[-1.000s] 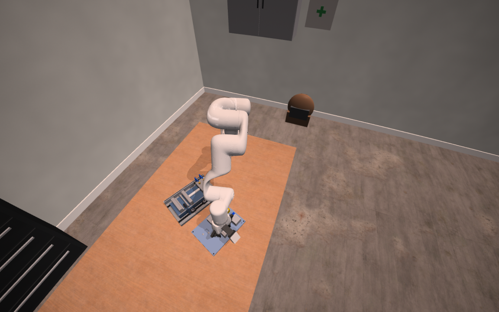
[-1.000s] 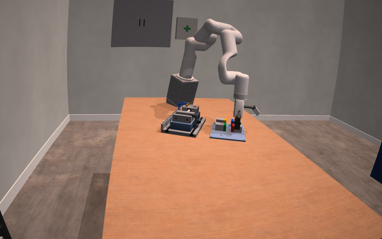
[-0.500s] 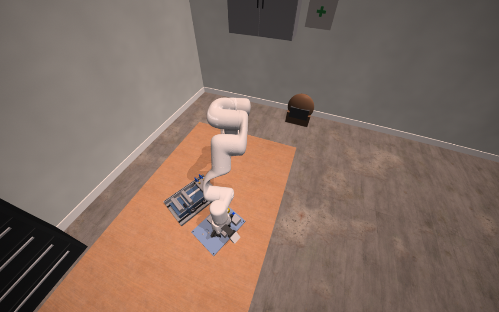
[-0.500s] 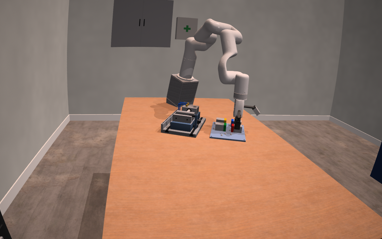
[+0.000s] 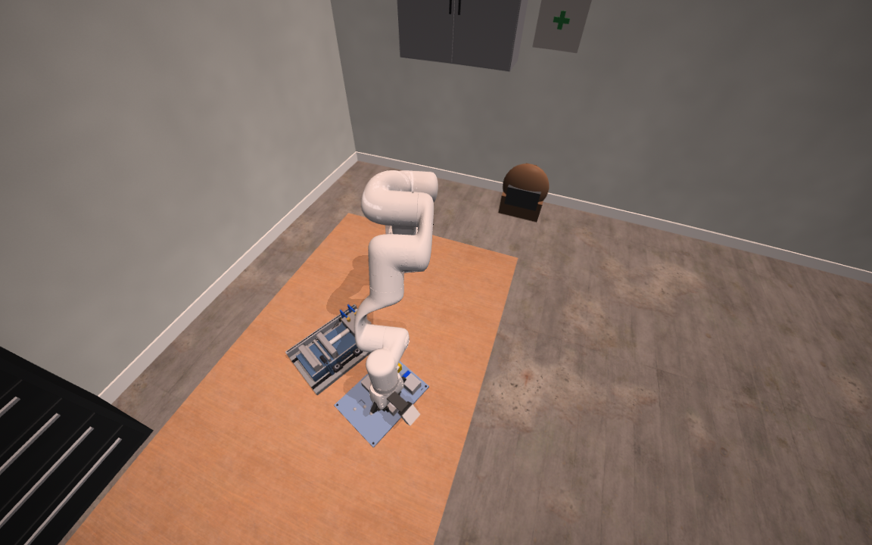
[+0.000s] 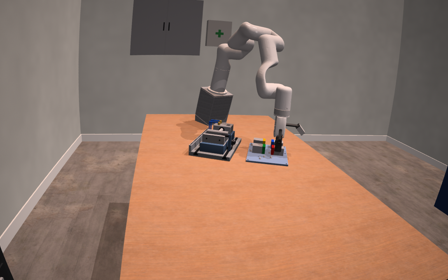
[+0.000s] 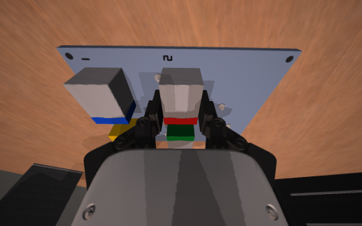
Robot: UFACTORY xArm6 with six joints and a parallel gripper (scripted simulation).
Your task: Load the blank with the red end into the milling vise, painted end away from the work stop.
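Right now the red-ended blank is 2 cm below my hand. Round my hand: blue-ended blank 8 cm behind, 3 cm to the left, 2 cm below; green-ended blank 8 cm to the right, 3 cm behind, 2 cm below; infeed plate 4 cm to the right, 4 cm below, 2 cm behind.
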